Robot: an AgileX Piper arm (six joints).
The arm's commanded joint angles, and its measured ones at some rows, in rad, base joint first. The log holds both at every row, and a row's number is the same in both.
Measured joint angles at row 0:
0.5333 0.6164 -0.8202 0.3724 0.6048 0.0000
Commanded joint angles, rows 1 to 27:
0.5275 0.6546 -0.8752 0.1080 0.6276 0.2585
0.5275 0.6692 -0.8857 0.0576 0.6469 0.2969
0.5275 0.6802 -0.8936 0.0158 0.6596 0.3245
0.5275 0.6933 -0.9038 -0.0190 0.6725 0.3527
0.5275 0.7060 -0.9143 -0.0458 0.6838 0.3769
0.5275 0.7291 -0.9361 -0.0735 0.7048 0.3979
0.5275 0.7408 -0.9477 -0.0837 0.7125 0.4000
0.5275 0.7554 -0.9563 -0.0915 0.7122 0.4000
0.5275 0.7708 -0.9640 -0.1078 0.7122 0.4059
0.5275 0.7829 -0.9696 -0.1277 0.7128 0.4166
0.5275 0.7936 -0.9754 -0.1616 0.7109 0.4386
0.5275 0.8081 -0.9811 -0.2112 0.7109 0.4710
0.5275 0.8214 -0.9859 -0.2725 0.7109 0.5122
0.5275 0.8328 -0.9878 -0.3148 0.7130 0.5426
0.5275 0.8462 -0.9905 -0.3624 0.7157 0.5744
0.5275 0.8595 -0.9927 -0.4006 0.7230 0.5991
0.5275 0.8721 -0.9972 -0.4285 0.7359 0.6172
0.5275 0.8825 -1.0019 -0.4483 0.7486 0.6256
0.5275 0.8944 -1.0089 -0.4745 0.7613 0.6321
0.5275 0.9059 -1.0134 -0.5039 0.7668 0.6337
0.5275 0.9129 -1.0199 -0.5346 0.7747 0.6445
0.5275 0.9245 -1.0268 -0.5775 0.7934 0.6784
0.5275 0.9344 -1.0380 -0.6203 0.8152 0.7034
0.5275 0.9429 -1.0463 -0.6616 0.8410 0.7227
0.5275 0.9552 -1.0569 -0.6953 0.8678 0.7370
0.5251 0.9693 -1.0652 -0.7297 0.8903 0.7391
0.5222 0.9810 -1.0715 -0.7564 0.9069 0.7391
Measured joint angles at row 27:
0.5392 0.9534 -1.0336 -0.5476 0.8093 0.6956
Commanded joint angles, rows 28 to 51:
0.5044 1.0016 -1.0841 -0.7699 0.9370 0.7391
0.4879 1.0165 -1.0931 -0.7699 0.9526 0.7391
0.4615 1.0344 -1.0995 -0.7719 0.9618 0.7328
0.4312 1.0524 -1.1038 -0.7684 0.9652 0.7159
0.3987 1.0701 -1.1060 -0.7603 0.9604 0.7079
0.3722 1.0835 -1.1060 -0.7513 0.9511 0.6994
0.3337 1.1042 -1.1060 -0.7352 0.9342 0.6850
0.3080 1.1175 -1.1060 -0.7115 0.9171 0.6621
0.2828 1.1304 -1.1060 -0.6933 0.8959 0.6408
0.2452 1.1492 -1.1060 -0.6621 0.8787 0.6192
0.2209 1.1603 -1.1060 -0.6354 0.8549 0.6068
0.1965 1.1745 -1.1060 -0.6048 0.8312 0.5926
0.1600 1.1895 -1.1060 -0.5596 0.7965 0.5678
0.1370 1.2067 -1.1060 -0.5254 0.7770 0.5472
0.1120 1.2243 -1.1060 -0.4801 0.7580 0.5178
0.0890 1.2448 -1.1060 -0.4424 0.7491 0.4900
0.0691 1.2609 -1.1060 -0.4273 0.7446 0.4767
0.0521 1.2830 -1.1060 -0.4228 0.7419 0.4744
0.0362 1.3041 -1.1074 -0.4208 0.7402 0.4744
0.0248 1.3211 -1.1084 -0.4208 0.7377 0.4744
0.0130 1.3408 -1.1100 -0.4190 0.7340 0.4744
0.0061 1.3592 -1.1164 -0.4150 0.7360 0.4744
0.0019 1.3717 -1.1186 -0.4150 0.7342 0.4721
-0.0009 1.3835 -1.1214 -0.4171 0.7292 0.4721
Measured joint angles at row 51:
0.0590 1.3328 -1.1101 -0.3083 0.6871 0.4679
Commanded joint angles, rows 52 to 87:
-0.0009 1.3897 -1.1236 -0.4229 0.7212 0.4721
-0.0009 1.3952 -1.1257 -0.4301 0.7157 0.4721
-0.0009 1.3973 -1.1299 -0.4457 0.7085 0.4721
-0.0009 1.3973 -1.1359 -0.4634 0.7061 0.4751
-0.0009 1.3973 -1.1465 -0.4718 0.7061 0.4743
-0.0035 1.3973 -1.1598 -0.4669 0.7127 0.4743
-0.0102 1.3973 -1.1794 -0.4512 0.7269 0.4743
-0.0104 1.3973 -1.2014 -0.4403 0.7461 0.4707
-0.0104 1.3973 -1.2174 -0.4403 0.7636 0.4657
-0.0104 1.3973 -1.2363 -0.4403 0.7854 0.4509
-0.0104 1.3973 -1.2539 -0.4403 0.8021 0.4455
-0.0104 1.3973 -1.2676 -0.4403 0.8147 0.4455
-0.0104 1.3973 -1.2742 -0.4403 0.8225 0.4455
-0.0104 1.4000 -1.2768 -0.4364 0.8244 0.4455
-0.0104 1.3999 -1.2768 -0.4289 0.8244 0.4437
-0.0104 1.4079 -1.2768 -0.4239 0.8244 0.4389
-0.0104 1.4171 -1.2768 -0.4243 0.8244 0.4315
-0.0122 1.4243 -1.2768 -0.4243 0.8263 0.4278
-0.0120 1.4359 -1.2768 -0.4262 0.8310 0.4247
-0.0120 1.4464 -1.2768 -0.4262 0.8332 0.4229
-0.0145 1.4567 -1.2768 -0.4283 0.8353 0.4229
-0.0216 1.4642 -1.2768 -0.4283 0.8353 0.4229
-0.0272 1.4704 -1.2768 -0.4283 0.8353 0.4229
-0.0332 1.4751 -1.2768 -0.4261 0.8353 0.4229
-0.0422 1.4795 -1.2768 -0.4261 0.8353 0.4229
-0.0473 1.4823 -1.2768 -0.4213 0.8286 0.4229
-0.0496 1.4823 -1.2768 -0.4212 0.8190 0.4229
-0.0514 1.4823 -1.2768 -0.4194 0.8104 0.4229
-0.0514 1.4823 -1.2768 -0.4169 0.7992 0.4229
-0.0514 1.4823 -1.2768 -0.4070 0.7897 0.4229
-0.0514 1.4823 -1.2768 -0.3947 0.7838 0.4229
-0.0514 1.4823 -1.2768 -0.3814 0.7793 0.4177
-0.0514 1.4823 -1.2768 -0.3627 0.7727 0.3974
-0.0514 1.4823 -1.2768 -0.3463 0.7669 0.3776
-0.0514 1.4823 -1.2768 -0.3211 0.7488 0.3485
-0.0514 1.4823 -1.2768 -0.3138 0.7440 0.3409
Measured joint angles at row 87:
-0.0189 1.4800 -1.2742 -0.2525 0.7563 0.3728
